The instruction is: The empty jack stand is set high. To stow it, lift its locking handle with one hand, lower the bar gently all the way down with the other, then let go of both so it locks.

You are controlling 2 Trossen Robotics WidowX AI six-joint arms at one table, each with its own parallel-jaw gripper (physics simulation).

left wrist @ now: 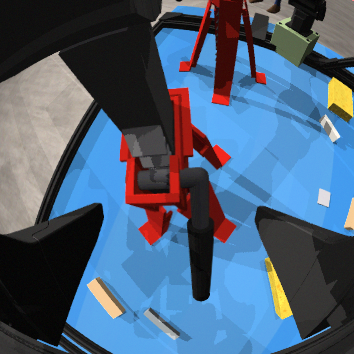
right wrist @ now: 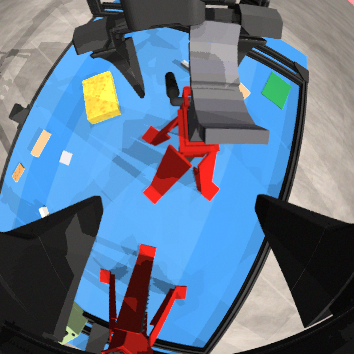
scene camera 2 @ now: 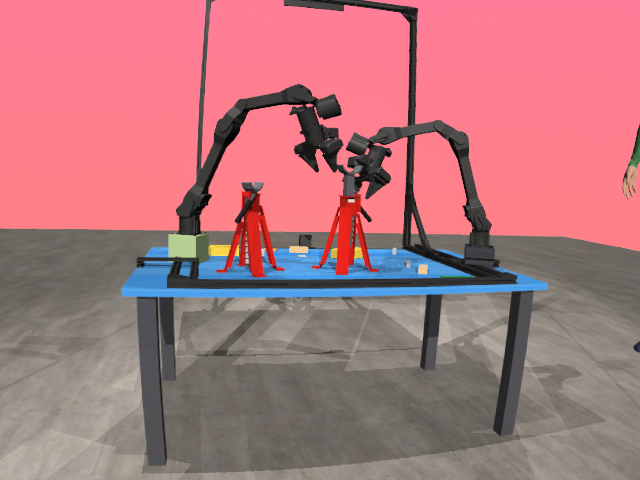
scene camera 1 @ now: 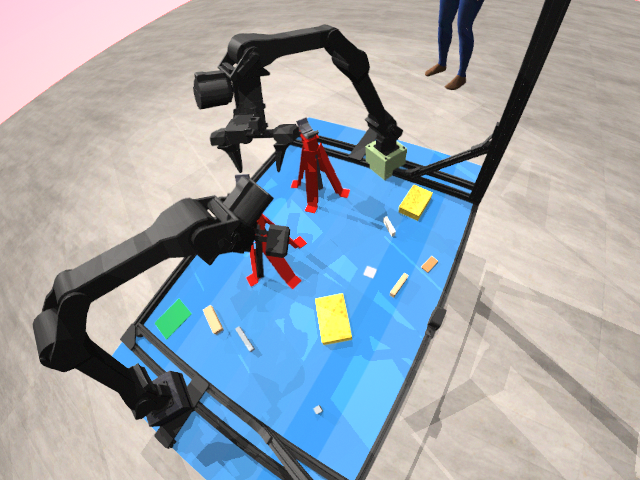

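The high-set red jack stand [scene camera 1: 280, 269] [scene camera 2: 342, 237] [right wrist: 169, 174] stands upright; its grey bar and saddle [scene camera 2: 348, 183] [right wrist: 215, 75] stick up from its top. Its black locking handle [scene camera 2: 366, 213] [left wrist: 200, 260] [right wrist: 171, 85] slopes down from the side. My left gripper [left wrist: 181, 213] is open and empty, close above the handle, which shows across the gap between its fingers in the left wrist view; the fingers are partly hidden in scene camera 1. My right gripper [scene camera 1: 259, 171] [scene camera 2: 326, 170] [right wrist: 180, 203] is open and empty, above and beside the saddle, at its left in scene camera 2.
A second red jack stand [scene camera 1: 311, 173] [scene camera 2: 251, 232] [left wrist: 225, 50] [right wrist: 135, 295] stands nearby with its saddle low. Yellow sponges [scene camera 1: 333, 317] [scene camera 1: 415, 202], a green sheet [scene camera 1: 173, 318] and small blocks lie on the blue table, inside a black frame.
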